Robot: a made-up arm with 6 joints. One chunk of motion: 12 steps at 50 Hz.
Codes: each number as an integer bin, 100 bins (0 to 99) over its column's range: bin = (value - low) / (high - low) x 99, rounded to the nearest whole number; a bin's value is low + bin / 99 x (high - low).
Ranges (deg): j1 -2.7..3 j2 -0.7..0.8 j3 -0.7..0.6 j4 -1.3..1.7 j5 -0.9..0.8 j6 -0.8..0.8
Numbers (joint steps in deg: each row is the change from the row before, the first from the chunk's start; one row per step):
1: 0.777 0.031 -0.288 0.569 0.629 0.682
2: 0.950 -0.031 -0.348 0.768 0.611 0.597
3: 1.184 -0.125 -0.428 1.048 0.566 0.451
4: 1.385 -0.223 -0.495 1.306 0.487 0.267
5: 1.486 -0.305 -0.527 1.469 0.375 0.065
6: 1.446 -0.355 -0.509 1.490 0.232 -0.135
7: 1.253 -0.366 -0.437 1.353 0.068 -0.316
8: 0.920 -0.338 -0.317 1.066 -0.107 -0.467
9: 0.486 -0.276 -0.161 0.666 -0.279 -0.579
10: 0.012 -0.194 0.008 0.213 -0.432 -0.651
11: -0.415 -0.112 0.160 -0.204 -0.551 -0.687
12: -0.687 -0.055 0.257 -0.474 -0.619 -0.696
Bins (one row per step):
1: 60 48 31 62 89 92
2: 63 44 27 68 88 86
3: 67 38 21 77 85 77
4: 71 31 16 86 81 66
5: 73 26 13 91 74 54
6: 72 23 15 92 66 41
7: 69 22 20 88 56 30
8: 63 24 29 78 46 21
9: 55 28 41 65 36 14
10: 47 33 54 50 27 9
11: 40 39 65 36 20 7
12: 35 43 73 27 16 6

